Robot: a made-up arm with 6 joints.
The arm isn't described. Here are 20 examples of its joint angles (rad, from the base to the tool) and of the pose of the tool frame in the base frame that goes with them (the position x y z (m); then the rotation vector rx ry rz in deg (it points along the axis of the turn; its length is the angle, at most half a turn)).
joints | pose
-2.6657 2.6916 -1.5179 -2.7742 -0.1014 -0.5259 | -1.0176 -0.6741 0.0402 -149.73 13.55 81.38
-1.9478 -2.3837 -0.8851 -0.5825 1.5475 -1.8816 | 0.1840 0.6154 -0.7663 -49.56 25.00 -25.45
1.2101 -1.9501 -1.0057 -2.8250 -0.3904 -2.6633 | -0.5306 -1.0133 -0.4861 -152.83 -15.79 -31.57
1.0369 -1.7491 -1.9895 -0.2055 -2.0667 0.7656 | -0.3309 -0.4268 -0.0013 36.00 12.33 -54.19
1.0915 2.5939 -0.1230 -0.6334 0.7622 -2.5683 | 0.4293 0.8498 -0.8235 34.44 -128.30 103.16
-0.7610 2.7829 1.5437 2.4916 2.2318 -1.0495 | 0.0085 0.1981 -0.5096 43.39 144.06 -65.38
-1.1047 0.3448 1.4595 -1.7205 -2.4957 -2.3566 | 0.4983 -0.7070 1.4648 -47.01 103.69 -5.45
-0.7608 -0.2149 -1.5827 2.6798 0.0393 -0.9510 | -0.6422 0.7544 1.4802 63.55 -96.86 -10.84
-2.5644 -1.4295 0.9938 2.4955 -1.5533 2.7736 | 0.9116 0.5930 1.4014 28.34 -17.51 20.94
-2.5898 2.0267 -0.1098 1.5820 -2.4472 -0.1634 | -1.2549 -0.7225 -0.0539 -19.00 31.88 -49.66
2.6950 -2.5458 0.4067 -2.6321 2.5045 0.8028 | 0.7893 -0.4982 -0.5086 -125.36 111.37 36.38
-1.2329 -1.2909 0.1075 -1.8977 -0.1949 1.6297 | -0.4938 1.5834 1.1826 -54.87 106.09 35.81
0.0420 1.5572 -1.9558 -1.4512 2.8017 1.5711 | 0.7912 0.0815 1.1414 -30.46 -134.32 72.22
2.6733 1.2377 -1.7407 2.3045 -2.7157 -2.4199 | -0.7445 0.2894 1.4810 -74.86 -13.32 -13.24
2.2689 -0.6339 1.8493 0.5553 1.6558 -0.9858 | -0.1122 -0.0240 1.4952 10.43 -87.15 56.41
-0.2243 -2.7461 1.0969 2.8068 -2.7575 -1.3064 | -0.8487 0.2867 -0.2378 50.74 81.53 -85.13
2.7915 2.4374 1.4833 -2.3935 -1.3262 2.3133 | -0.1978 -0.1323 -0.5241 104.14 80.78 -71.24
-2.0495 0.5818 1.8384 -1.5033 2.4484 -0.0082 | -0.4329 -0.8355 1.1088 86.19 -119.94 -86.84
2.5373 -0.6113 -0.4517 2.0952 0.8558 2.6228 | 0.8808 -0.8284 1.7845 -66.30 -74.97 134.40
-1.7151 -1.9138 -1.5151 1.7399 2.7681 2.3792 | 0.1898 0.7667 -0.2290 -10.82 97.27 115.16
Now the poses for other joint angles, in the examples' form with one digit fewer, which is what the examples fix.
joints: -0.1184 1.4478 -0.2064 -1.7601 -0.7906 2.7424
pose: 1.696 -0.046 0.997 -20.4 18.1 -93.7
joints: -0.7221 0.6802 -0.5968 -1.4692 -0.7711 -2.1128
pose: 0.583 -0.317 2.153 19.9 31.7 -64.2
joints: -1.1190 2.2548 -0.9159 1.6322 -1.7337 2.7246
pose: 0.540 -1.327 0.116 122.9 -43.1 9.6
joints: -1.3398 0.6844 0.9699 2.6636 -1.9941 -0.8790
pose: 0.320 -1.179 1.204 -17.9 -79.6 14.3
